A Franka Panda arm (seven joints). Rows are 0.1 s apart.
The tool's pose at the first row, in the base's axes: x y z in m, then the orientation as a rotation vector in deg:
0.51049, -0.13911, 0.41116, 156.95, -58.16, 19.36
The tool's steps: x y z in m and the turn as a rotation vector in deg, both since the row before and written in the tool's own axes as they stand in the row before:
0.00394, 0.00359, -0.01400, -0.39, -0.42, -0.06
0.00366, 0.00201, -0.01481, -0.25, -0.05, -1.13
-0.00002, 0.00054, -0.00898, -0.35, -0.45, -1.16
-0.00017, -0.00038, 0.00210, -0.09, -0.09, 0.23
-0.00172, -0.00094, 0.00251, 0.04, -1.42, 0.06
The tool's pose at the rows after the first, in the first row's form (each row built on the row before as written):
0.50903, -0.14050, 0.42600, 156.81, -58.14, 18.56
0.50844, -0.14032, 0.44137, 157.08, -56.54, 18.16
0.50691, -0.13831, 0.45001, 157.42, -54.99, 17.16
0.50727, -0.13848, 0.44791, 157.28, -55.32, 17.03
0.50685, -0.13742, 0.44494, 157.86, -55.76, 15.15

